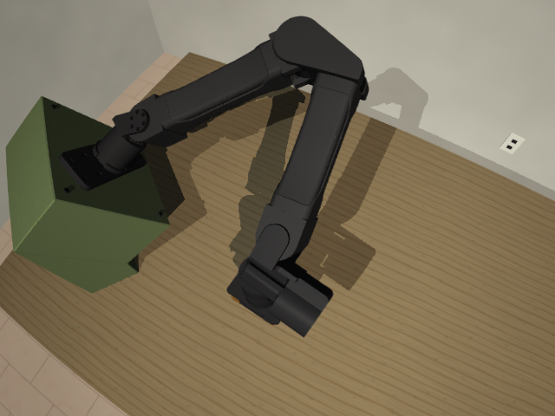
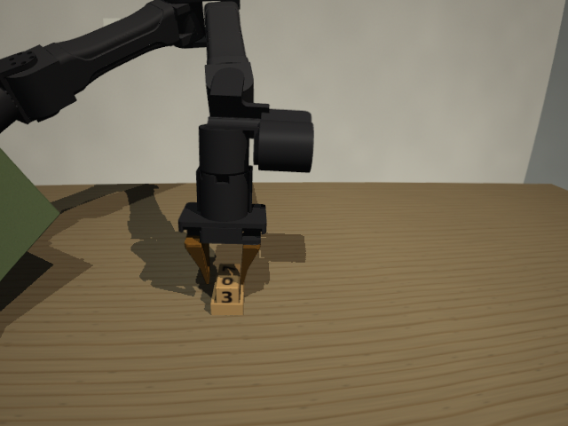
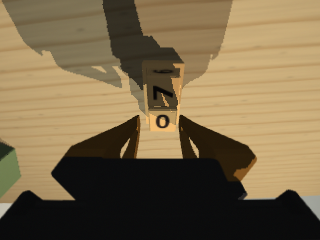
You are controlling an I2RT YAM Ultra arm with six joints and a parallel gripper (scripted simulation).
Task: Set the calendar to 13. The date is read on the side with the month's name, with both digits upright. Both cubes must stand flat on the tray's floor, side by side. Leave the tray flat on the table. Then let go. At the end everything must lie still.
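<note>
The wooden cube is 2 cm below my hand. From my hand the other things lie so: wooden tray 4 cm below, 2 cm to the left.
</note>
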